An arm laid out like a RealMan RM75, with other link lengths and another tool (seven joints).
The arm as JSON. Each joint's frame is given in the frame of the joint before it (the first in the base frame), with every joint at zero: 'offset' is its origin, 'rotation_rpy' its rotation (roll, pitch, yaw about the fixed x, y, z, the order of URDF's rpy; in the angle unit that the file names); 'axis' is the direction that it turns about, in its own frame. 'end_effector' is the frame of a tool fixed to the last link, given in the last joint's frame.
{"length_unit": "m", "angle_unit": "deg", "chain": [
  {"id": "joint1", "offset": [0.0, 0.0, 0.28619], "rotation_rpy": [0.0, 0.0, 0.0], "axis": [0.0, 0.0, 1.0]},
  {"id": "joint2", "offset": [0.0, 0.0, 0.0], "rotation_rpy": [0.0, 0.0, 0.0], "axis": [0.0, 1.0, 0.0]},
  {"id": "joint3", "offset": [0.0, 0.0, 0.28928], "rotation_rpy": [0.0, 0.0, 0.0], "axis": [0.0, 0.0, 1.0]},
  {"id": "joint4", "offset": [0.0, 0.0, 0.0], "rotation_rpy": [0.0, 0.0, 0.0], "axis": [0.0, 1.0, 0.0]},
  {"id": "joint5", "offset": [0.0, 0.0, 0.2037], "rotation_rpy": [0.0, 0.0, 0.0], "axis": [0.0, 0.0, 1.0]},
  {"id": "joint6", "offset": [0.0, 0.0, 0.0], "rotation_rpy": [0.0, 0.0, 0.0], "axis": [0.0, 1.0, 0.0]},
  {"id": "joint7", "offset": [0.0, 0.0, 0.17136], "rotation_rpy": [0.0, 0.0, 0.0], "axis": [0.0, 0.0, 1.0]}
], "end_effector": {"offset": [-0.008, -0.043, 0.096], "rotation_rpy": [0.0, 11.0, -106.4]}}
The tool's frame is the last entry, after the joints.
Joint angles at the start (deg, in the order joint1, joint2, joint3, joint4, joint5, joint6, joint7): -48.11, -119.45, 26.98, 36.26, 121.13, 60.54, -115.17
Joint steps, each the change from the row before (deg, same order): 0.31, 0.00, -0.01, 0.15, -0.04, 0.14, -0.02; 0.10, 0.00, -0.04, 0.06, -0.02, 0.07, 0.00; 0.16, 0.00, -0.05, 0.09, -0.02, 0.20, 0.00; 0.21, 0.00, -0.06, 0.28, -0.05, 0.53, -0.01; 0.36, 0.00, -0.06, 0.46, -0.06, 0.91, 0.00; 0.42, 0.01, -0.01, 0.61, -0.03, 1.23, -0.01; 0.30, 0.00, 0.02, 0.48, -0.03, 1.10, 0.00; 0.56, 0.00, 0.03, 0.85, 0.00, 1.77, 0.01; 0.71, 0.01, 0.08, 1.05, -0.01, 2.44, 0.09
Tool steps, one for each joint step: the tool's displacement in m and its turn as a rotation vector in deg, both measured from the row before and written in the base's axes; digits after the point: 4 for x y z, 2 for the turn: -0.0023, -0.0012, 0.0006, 0.04, -0.04, 0.19; -0.0007, -0.0004, 0.0003, 0.03, -0.04, 0.05; -0.0009, -0.0008, 0.0002, -0.04, -0.08, 0.03; 0.0000, -0.0013, 0.0006, -0.11, -0.14, -0.18; 0.0000, -0.0024, 0.0008, -0.24, -0.19, -0.33; 0.0005, -0.0032, 0.0007, -0.40, -0.16, -0.53; 0.0012, -0.0028, 0.0001, -0.43, -0.15, -0.54; 0.0010, -0.0048, 0.0005, -0.66, -0.15, -0.83; 0.0019, -0.0069, 0.0001, -1.01, -0.17, -1.22
